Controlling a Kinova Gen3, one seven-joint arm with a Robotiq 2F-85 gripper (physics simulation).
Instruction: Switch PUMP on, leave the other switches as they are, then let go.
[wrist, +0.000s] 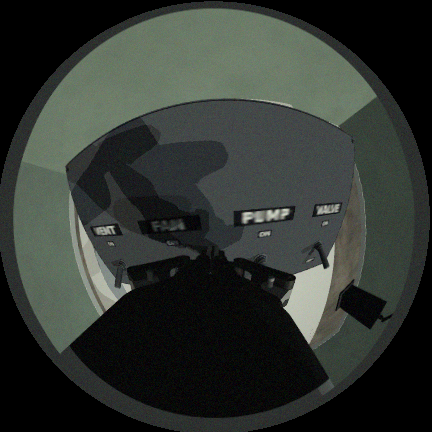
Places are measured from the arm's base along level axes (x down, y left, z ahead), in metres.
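Where they show: gripper, fingertip midpoint: (212, 253).
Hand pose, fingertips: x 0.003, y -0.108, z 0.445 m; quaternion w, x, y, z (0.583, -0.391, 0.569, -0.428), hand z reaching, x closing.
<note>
Things, the pixels of their top centre, and the offset from my fingertips. "*": a spot on its surface instead. Level surfaces: height alone.
- PUMP label at its top centre: (268, 215) dx -0.024, dy -0.077, dz +0.028 m
- PUMP switch at a spot on its surface: (261, 260) * dx +0.003, dy -0.062, dz -0.034 m
- FAN label at its top centre: (165, 225) dx -0.024, dy +0.041, dz +0.052 m
- VALVE lever at a spot on its surface: (323, 256) * dx -0.010, dy -0.174, dz -0.075 m
- VENT lever at a spot on its surface: (118, 275) * dx -0.008, dy +0.171, dz -0.002 m
- pale surface at its surface level: dx +0.109 m
The dark grey panel (280, 150) faces me. The PUMP label (264, 216) is right of centre, with its small ON plate below it. Under that, the base of the PUMP switch (260, 258) shows just above my right finger; its lever is hidden, so I cannot tell its position. My gripper (212, 253) is shut and empty, its tips close to the panel between the FAN and PUMP columns. The FAN label (169, 224) is in shadow and its lever is hidden behind my left finger. The VALVE lever (323, 256) and the VENT lever (118, 275) point down.
A black box-shaped object (362, 305) is at the lower right, beside a brown wooden surface (348, 245). A pale surface (312, 295) shows below the panel. Green surfaces surround the panel, and the arm's shadow falls across its left half.
</note>
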